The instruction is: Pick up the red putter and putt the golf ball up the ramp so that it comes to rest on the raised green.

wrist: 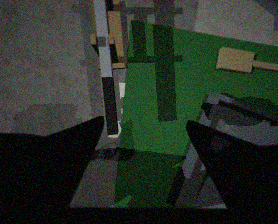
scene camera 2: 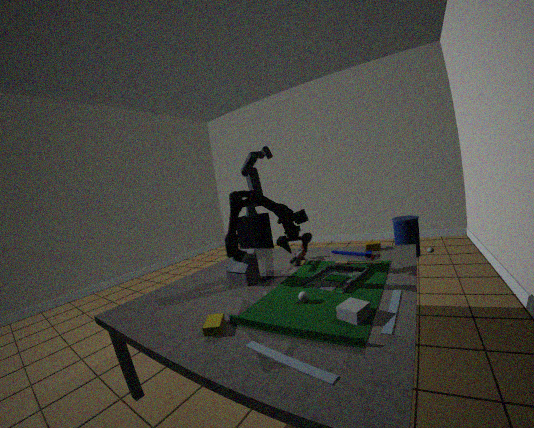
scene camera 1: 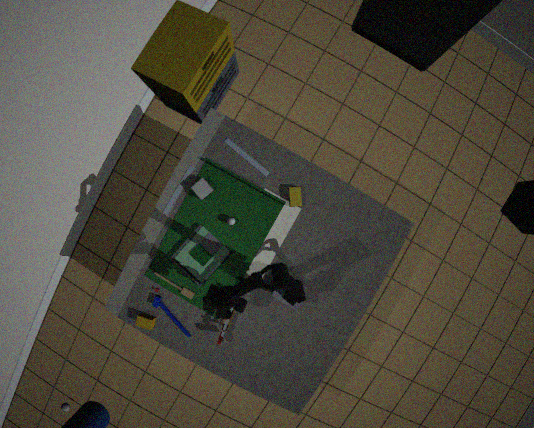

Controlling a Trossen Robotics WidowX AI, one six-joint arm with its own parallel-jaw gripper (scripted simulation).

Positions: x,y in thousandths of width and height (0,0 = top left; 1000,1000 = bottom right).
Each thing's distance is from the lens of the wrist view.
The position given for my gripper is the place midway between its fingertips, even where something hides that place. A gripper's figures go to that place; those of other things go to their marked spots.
my gripper (wrist: 527,547): 12 cm
green mat (wrist: 613,324): 24 cm
